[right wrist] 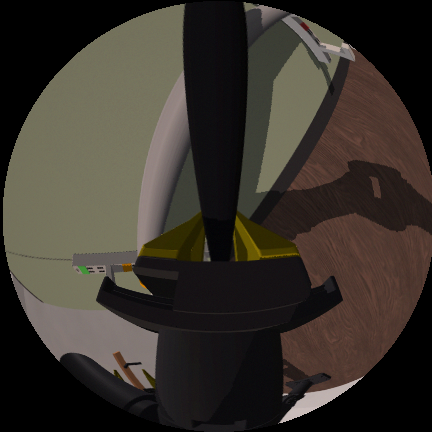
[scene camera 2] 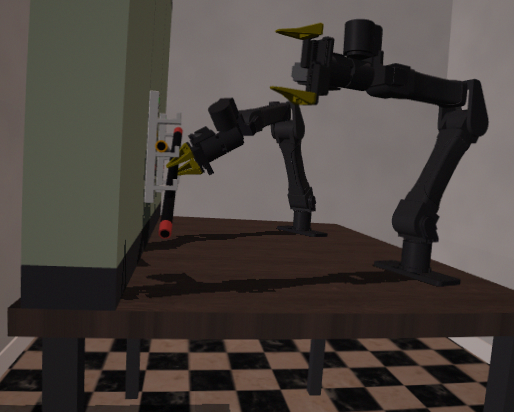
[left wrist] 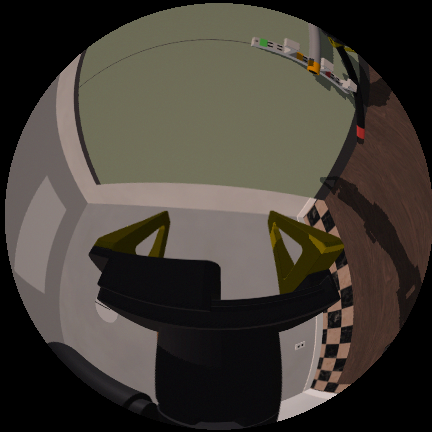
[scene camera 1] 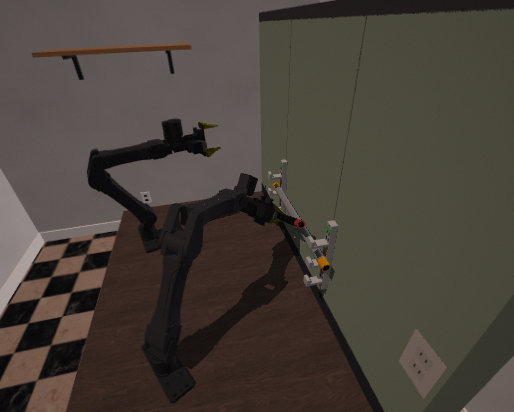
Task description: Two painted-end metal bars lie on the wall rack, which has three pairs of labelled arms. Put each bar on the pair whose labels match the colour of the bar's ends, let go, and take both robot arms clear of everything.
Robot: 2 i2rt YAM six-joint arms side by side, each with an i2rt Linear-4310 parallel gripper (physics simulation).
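Pixels of known places: left gripper, fingertip midpoint: (right wrist: 127, 369) (scene camera 2: 274, 59) (left wrist: 218, 215) (scene camera 1: 218, 136); right gripper, fingertip midpoint: (right wrist: 218, 215) (scene camera 2: 168, 171); left arm's base, origin of the base link: (scene camera 2: 414, 274) (scene camera 1: 149, 238); right arm's base, origin of the base link: (scene camera 2: 301, 232) (scene camera 1: 166, 365).
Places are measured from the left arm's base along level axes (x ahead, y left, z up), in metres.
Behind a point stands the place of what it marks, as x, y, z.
The wall rack (scene camera 1: 332, 230) (scene camera 2: 154, 100) @(0.531, -0.288, 0.346) (left wrist: 255, 42) @(0.521, -0.289, 0.362) has green labels at its top arms, orange in the middle and red at the bottom. The grey orange-ended bar (scene camera 1: 290, 202) @(0.475, -0.423, 0.258) (scene camera 2: 161, 146) @(0.516, -0.261, 0.245) (left wrist: 314, 42) (right wrist: 160, 165) @(0.450, -0.445, 0.251) lies on the middle, orange-labelled pair. My right gripper (scene camera 1: 278, 215) @(0.458, -0.407, 0.190) (scene camera 2: 172, 168) @(0.458, -0.407, 0.190) (right wrist: 218, 215) @(0.458, -0.407, 0.190) is shut on the black red-ended bar (scene camera 1: 286, 217) @(0.414, -0.484, 0.256) (scene camera 2: 170, 200) @(0.490, -0.262, 0.127) (left wrist: 359, 107) @(0.490, -0.246, 0.115) (right wrist: 216, 110), off the rack's arms. That bar is tilted, its end nearer scene camera 2 lower. My left gripper (scene camera 1: 218, 137) @(0.391, 0.001, 0.402) (scene camera 2: 274, 60) @(0.391, 0.001, 0.402) (left wrist: 218, 215) @(0.391, 0.001, 0.402) is open and empty, high and away from the rack.
The green wall (scene camera 1: 410, 125) @(0.375, -0.847, 0.674) (scene camera 2: 75, 140) @(0.712, 0.068, 0.229) (left wrist: 210, 115) @(0.599, -0.102, 0.426) stands directly behind the rack. The dark wooden table (scene camera 1: 240, 350) @(0.119, -0.681, 0.000) (scene camera 2: 300, 300) @(0.366, 0.105, 0.000) (left wrist: 390, 165) @(0.425, -0.160, 0.000) lies below both arms. A wooden shelf (scene camera 1: 115, 50) hangs on the grey wall at the back left in scene camera 1.
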